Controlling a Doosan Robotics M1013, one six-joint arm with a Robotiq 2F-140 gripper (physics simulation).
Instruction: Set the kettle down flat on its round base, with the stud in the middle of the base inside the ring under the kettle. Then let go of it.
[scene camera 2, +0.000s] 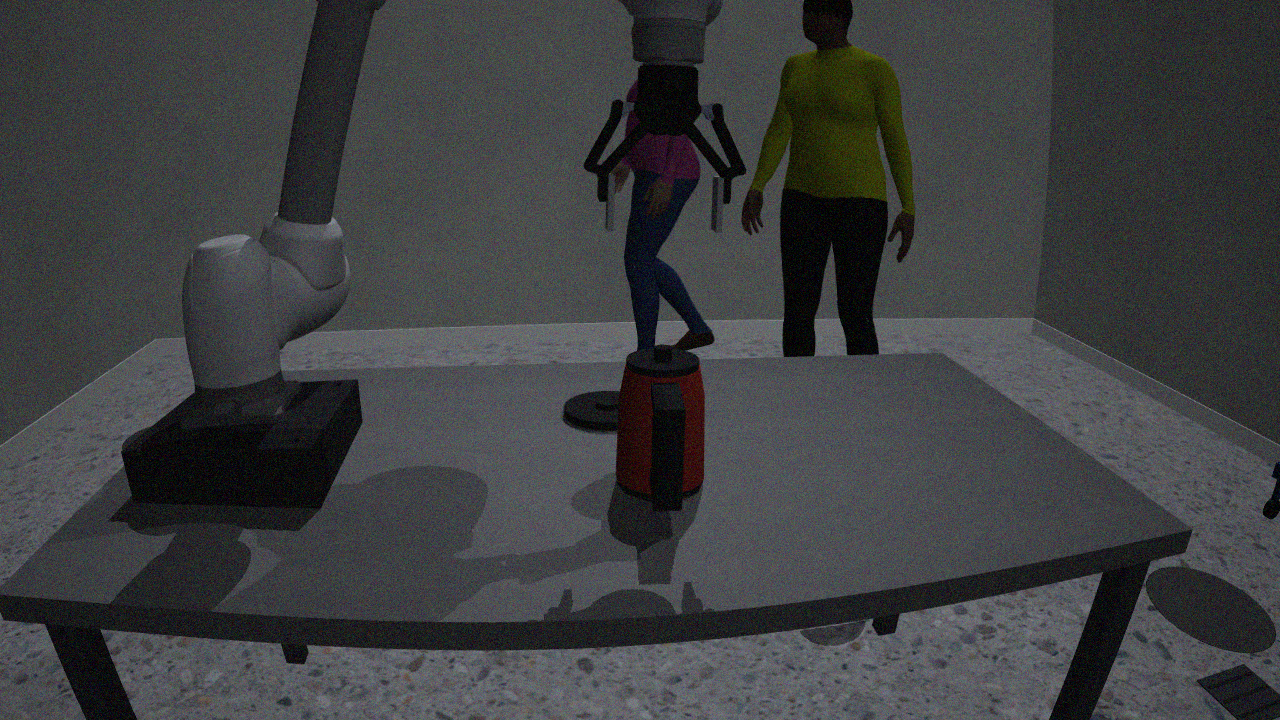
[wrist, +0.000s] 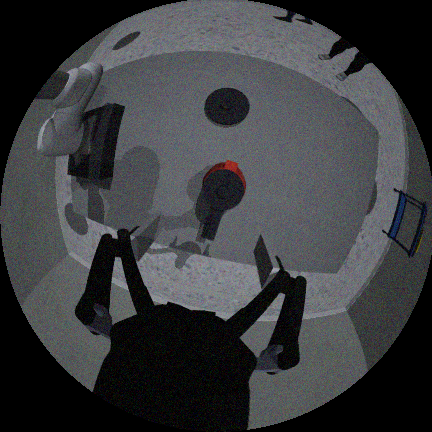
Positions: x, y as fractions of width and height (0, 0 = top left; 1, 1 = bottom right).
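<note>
There is a round black base (scene camera 2: 0.47, 0.57) here, and I see the round black base (wrist: 0.52, 0.24) from the wrist too. As for my own gripper (scene camera 2: 0.52, 0.32), it is visible as well. The wrist view also gives me my gripper (wrist: 0.48, 0.54).
</note>
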